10 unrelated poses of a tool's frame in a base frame.
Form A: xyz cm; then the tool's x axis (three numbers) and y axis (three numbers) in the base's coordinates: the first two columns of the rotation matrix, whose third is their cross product.
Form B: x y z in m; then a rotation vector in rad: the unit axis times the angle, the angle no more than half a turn. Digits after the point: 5 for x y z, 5 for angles.
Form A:
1: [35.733 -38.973 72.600 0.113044 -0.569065 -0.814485 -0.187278 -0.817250 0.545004]
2: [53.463 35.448 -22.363 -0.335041 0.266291 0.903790 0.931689 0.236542 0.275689]
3: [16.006 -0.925 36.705 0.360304 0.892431 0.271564 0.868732 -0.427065 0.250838]
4: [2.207 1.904 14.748 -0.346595 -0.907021 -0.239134 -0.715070 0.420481 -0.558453]
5: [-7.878 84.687 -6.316 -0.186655 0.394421 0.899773 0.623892 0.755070 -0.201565]
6: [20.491 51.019 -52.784 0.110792 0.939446 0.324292 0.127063 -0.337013 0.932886]
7: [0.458 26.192 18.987 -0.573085 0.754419 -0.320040 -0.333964 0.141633 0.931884]
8: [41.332 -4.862 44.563 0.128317 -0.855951 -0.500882 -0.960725 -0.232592 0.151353]
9: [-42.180 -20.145 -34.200 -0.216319 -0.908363 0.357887 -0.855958 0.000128 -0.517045]
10: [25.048 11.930 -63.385 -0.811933 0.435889 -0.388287 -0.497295 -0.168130 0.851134]
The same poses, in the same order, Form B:
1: [0.35733 -0.38973 0.72600 2.08958 -0.74225 -1.75691]
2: [0.53463 0.35448 -0.22363 -1.11056 -1.76036 -1.12180]
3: [0.16006 -0.00925 0.36705 2.53761 1.64517 0.57113]
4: [0.02207 0.01904 0.14748 -1.36961 2.16271 -0.49058]
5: [-0.07878 0.84687 -0.06316 -0.79195 -1.81108 -0.25056]
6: [0.20491 0.51019 -0.52784 1.60762 1.06858 1.31252]
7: [0.00458 0.26192 0.18987 0.42215 1.55017 1.57917]
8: [0.41332 -0.04862 0.44563 -2.19326 1.80040 0.74024]
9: [-0.42180 -0.20145 -0.34200 -1.91467 2.16392 -1.01493]
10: [0.25048 0.11930 -0.63385 -0.07155 1.50367 2.02190]
